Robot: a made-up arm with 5 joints. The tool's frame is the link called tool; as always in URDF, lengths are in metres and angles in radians.
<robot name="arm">
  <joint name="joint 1" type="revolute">
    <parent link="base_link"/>
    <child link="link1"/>
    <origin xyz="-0.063 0.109 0.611" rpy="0 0 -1.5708"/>
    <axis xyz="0 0 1"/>
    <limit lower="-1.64" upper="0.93"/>
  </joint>
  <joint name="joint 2" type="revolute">
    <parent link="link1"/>
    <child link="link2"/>
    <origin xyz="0.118 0.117 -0.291" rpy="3.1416 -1.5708 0"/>
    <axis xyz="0 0 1"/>
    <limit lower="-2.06" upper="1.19"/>
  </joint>
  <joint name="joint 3" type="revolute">
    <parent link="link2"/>
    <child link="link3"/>
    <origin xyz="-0.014 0.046 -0.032" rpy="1.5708 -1.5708 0"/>
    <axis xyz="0 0 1"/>
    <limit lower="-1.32" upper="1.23"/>
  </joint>
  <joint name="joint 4" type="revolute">
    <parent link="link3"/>
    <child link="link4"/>
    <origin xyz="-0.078 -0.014 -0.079" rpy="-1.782 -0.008 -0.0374"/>
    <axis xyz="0 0 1"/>
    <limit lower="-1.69" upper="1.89"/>
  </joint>
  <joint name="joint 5" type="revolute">
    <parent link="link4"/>
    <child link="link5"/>
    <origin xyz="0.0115 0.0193 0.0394" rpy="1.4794 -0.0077 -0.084"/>
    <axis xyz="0 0 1"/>
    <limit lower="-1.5" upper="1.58"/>
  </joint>
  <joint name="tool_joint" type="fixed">
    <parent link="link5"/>
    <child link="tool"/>
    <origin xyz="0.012 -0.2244 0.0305" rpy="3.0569 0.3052 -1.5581"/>
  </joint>
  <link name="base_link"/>
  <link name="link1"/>
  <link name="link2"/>
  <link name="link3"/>
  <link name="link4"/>
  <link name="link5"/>
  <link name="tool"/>
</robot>
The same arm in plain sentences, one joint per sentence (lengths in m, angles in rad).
The arm has five revolute joints in a row. What follows holds with every joint at zero, and every direction is one of the base frame's. The first joint is mounted 0.063 m along -x and 0.109 m along +y and 0.611 m along +z from the base frame's origin and turns about +z, from -1.64 to 0.93 rad. The second joint is mounted 0.117 m along +x and 0.118 m along -y and 0.291 m along -z from the first joint and turns about -y, from -2.06 to 1.19 rad. The third joint is mounted 0.046 m along -x and 0.032 m along +y and 0.014 m along -z from the second joint and turns about +x, from -1.32 to 1.23 rad. The fourth joint is mounted 0.079 m along -x and 0.078 m along +y and 0.014 m along +z from the third joint and turns about the direction (-0.209608, -0.038202, -0.977039), from -1.69 to 1.89 rad. The fifth joint is mounted 0.027 m along -x and 0.013 m along -y and 0.034 m along -z from the fourth joint and turns about the direction (0.950365, 0.080697, -0.300489), from -1.5 to 1.58 rad. The tool frame, which is the frame that the pose is given for, is mounted 0.097 m along +x and 0.0009 m along -y and 0.205 m along +z from the fifth joint; its axes are the base frame's turned by roll 0, pitch -1.5708 and yaw 0 rad (as in URDF: about the fixed x, then y, then z).
